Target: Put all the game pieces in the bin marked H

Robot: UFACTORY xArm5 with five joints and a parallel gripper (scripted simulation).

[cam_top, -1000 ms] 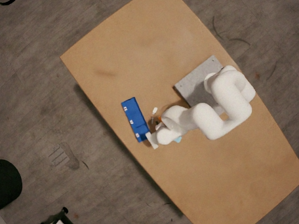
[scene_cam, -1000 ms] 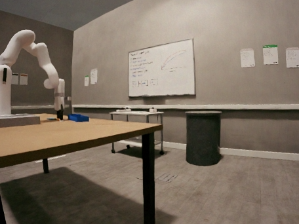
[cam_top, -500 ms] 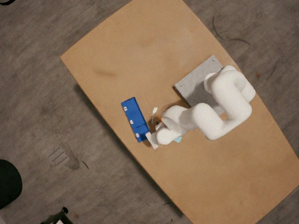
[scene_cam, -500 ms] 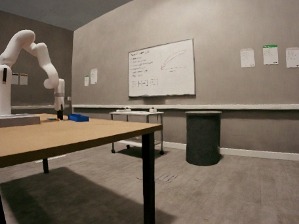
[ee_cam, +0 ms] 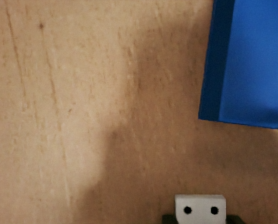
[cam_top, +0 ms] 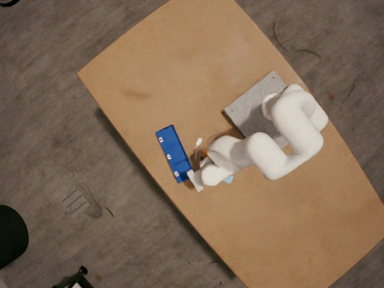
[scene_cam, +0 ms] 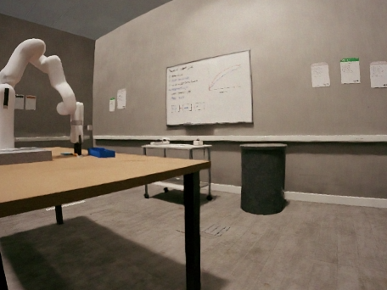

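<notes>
My gripper is now 2 cm past the tiny black piece, 4 cm to the right of it and 2 cm above it. Round my hand: orange piece 3 cm behind, 5 cm to the right, 1 cm below; grey piece 8 cm to the right, 2 cm below; light blue card 4 cm behind, 9 cm to the left, 2 cm below.
</notes>
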